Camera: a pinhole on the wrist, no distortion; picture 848 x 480 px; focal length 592.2 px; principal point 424.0 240.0 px. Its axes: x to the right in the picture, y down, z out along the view. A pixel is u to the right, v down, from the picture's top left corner.
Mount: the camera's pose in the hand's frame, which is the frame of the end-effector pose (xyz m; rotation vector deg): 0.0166 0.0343 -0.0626 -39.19 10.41 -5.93
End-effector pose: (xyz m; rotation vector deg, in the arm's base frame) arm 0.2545 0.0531 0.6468 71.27 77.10 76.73
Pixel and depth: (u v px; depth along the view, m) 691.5 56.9 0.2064
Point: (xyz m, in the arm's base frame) 0.3613 0.2106 0.7472
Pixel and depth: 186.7 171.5 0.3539
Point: 0.5300 0.0242 0.8669
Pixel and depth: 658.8 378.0 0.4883
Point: 0.4481 0.3636 1.0474
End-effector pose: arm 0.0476 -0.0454 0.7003 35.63 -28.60 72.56
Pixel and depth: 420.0 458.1 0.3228
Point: -0.2504 -0.0006 0.8842
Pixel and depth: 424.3 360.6 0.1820
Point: -0.1105 -0.0106 0.8014
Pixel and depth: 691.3 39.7 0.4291
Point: -0.0409 -0.0351 1.1568
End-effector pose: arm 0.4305 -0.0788 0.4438 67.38 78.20 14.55
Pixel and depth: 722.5 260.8 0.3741
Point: 0.7802 0.1446 0.4186
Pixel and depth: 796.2 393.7 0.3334
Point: 0.7300 0.2084 0.4485
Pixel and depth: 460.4 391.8 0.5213
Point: 0.8920 0.1231 0.6371
